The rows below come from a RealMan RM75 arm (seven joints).
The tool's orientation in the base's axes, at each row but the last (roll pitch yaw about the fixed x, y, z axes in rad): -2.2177 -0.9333 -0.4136; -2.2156 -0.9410 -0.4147; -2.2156 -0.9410 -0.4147; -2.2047 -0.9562 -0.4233; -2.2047 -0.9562 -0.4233; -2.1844 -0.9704 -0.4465
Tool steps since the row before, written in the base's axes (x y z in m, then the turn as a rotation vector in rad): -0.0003 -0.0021 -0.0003 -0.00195 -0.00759 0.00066; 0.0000 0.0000 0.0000 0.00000 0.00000 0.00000; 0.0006 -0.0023 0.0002 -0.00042 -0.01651 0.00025; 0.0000 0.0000 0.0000 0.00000 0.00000 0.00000; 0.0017 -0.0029 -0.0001 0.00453 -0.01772 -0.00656; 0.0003 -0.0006 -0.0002 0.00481 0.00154 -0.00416
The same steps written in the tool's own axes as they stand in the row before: 0.0001 0.0017 -0.0012 0.00128 0.00516 -0.00580; 0.0000 0.0000 0.0000 0.00000 0.00000 0.00000; 0.0010 0.0020 -0.0008 0.00389 0.01311 -0.00926; 0.0000 0.0000 0.0000 0.00000 0.00000 0.00000; 0.0015 0.0030 -0.0002 0.00122 0.01903 -0.00376; 0.0001 0.0007 0.0000 -0.00136 0.00240 0.00593
